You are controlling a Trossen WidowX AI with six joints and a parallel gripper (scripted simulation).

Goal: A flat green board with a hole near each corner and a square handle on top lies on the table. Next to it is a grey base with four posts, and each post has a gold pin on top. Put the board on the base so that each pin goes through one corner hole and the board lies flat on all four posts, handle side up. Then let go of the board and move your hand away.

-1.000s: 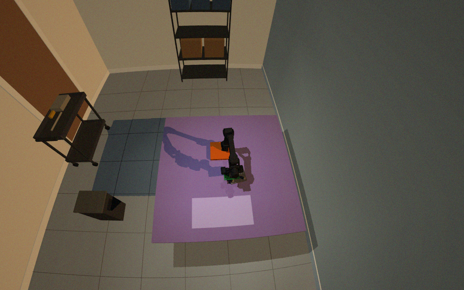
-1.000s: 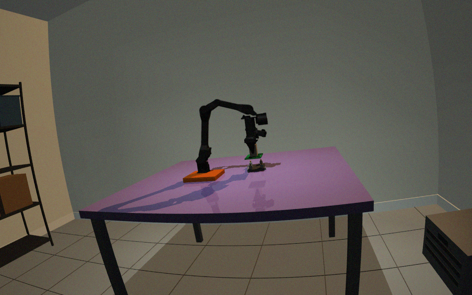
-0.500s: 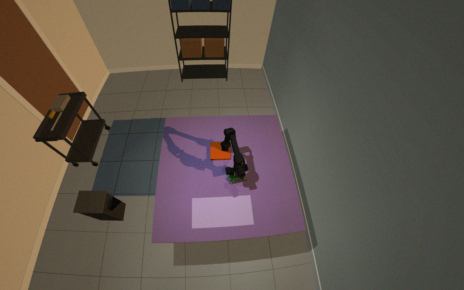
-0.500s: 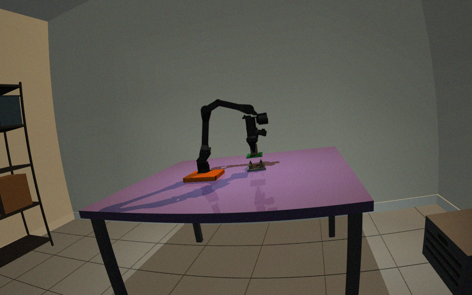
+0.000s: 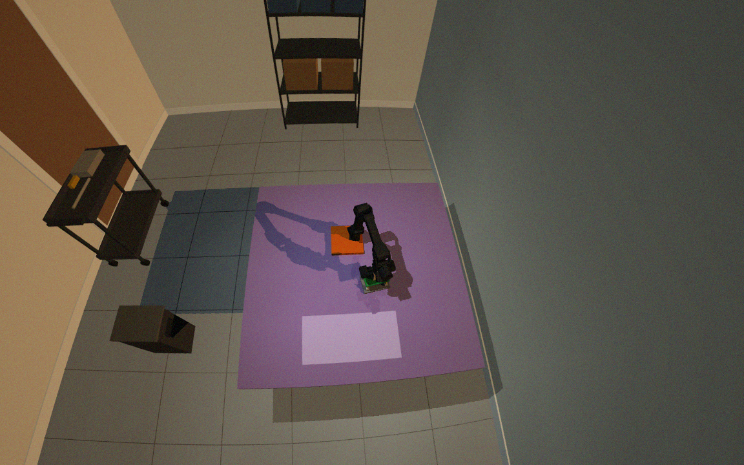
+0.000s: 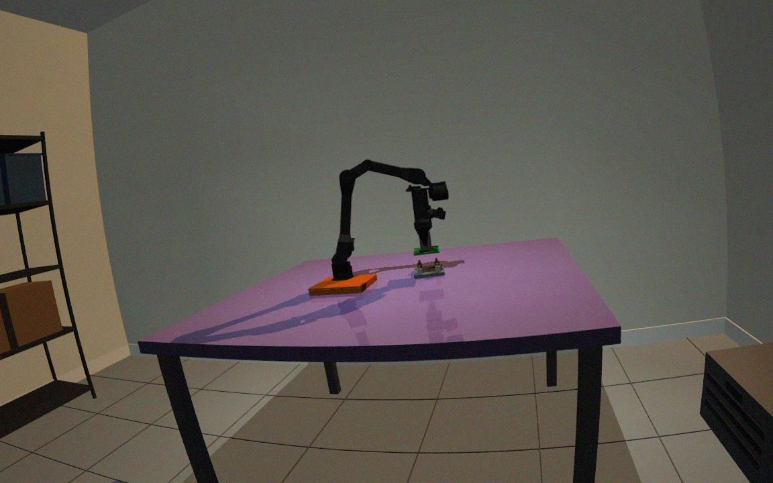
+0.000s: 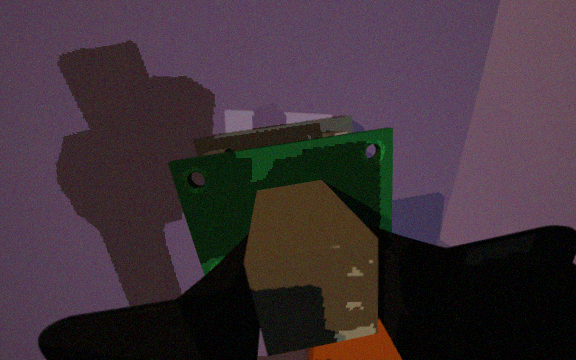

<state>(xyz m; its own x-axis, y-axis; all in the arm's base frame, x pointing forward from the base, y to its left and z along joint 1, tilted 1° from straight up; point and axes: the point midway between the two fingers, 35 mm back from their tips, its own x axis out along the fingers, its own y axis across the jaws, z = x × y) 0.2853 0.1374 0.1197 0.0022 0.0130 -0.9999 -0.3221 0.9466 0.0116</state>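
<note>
Now: gripper tip 10 cm above the grey base. From my gripper tip the other things lie so: green board right at my gripper tip.
</note>
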